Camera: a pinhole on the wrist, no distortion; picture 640 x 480 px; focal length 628.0 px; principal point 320.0 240.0 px. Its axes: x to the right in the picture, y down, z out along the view. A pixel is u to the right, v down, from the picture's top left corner.
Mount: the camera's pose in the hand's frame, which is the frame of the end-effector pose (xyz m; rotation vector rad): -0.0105 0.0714 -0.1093 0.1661 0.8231 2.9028
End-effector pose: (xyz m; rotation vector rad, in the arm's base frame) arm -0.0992 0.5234 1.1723 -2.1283 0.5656 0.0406
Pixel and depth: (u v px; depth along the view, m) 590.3 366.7 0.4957
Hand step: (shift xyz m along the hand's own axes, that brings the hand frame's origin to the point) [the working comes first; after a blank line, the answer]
In the camera's frame: 0.2134 0.1000 0.4957

-0.1612 0.2730 0.3784
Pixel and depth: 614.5 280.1 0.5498
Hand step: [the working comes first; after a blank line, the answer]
In the camera's frame: 0.2578 0.0351 0.5498

-0.1922 0.3621 0.3932
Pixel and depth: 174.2 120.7 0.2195
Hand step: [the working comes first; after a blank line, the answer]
In the camera's frame: -0.0510 -0.0417 0.2195

0.0736 0.2123 0.0507
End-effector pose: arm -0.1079 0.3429 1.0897 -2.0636 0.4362 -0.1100
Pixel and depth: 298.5 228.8 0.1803
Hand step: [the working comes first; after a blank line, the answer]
In the camera's frame: -0.0062 -0.0032 0.1803

0.0207 0.1661 0.0411
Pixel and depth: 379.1 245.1 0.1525
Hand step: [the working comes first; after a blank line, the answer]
In the camera's frame: 0.0144 0.0012 0.1525

-0.0038 0.1509 0.0214
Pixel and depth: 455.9 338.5 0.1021
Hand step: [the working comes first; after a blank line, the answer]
In the camera's frame: 0.0221 0.0160 0.1021

-0.0196 0.1136 -0.0128
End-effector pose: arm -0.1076 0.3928 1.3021 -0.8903 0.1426 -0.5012
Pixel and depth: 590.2 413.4 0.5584
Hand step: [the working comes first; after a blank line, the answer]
In the camera's frame: 0.2403 0.1542 0.5584

-0.1838 0.2634 0.4620
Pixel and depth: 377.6 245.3 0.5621
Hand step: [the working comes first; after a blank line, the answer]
In the camera's frame: 0.0516 0.0047 0.5621

0.0157 0.3643 0.3726
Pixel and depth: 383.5 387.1 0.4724
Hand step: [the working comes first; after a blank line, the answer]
In the camera's frame: 0.0478 0.1107 0.4724

-0.0020 0.2280 0.3523
